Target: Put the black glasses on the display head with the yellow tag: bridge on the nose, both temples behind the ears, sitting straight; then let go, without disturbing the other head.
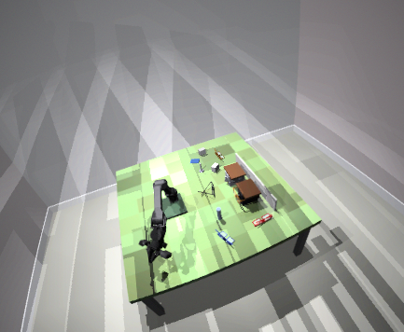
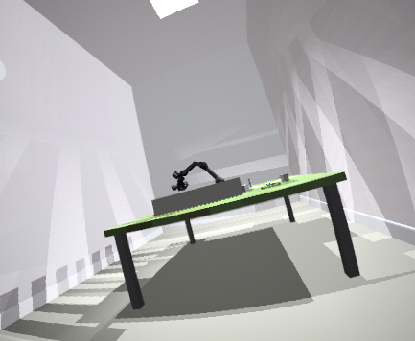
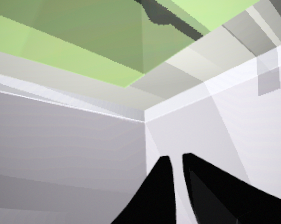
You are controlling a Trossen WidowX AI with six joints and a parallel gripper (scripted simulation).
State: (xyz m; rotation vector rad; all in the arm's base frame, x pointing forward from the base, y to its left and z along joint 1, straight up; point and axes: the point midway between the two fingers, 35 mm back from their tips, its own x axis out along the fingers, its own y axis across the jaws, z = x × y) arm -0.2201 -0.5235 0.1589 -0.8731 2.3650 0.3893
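The pale round disc is 55 cm ahead of my gripper tip, 77 cm to the left of it and 13 cm below it. From my gripper tip the other things lie so: blue item (54 cm ahead, 93 cm to the left, 15 cm below); grey wall panel (86 cm ahead, 42 cm to the left, 10 cm below).
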